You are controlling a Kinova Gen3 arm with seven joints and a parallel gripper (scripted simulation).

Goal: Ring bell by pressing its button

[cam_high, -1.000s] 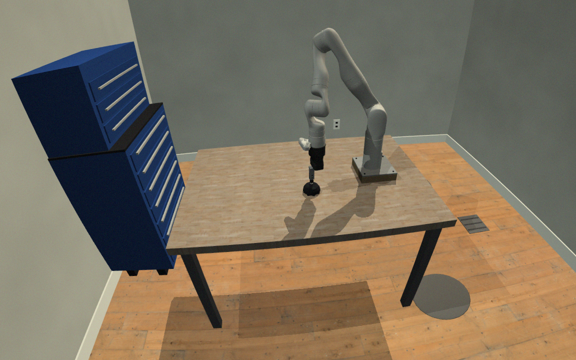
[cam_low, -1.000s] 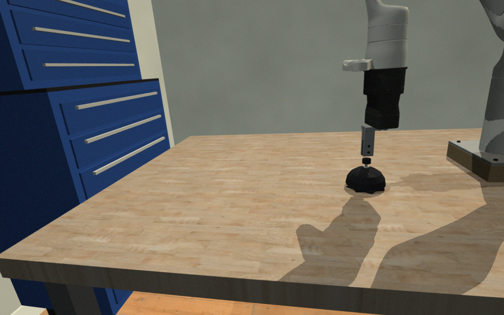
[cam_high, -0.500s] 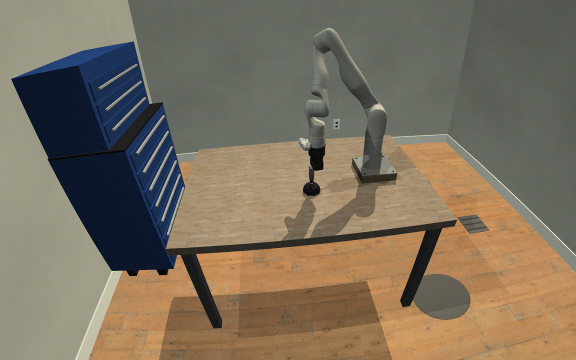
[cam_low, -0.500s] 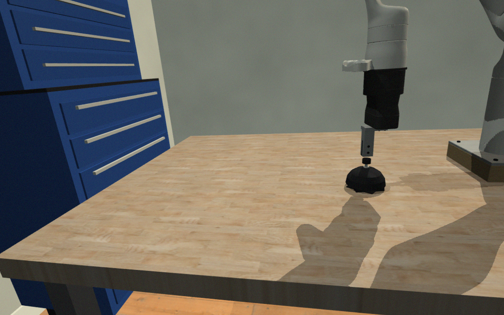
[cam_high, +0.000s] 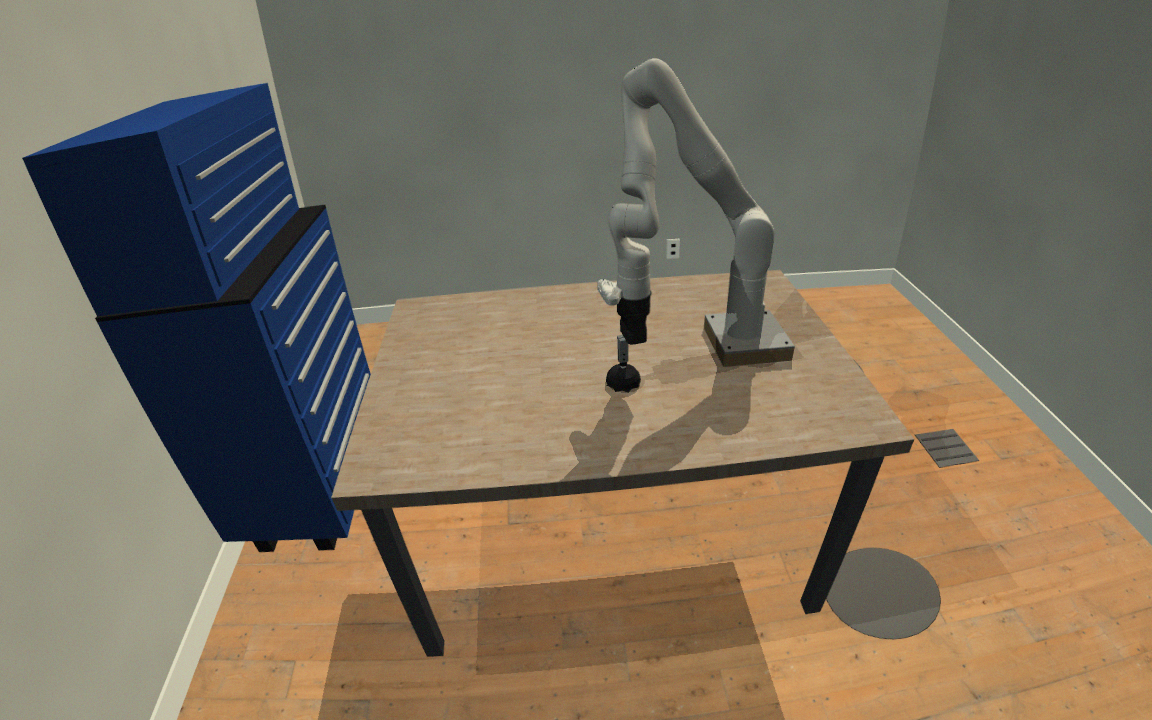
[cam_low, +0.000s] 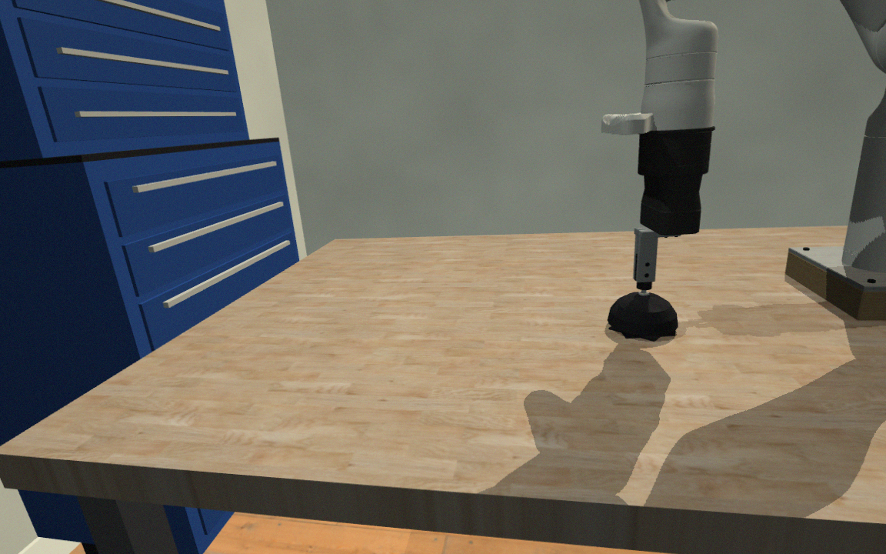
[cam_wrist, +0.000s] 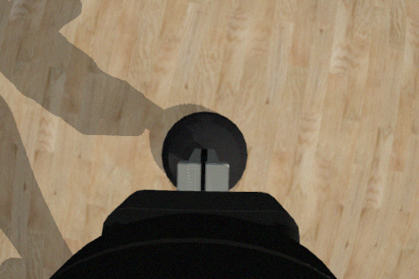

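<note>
Right now the bell button is 30 mm below my hand. From my hand the other things lie so: black dome bell (40 mm below).
</note>
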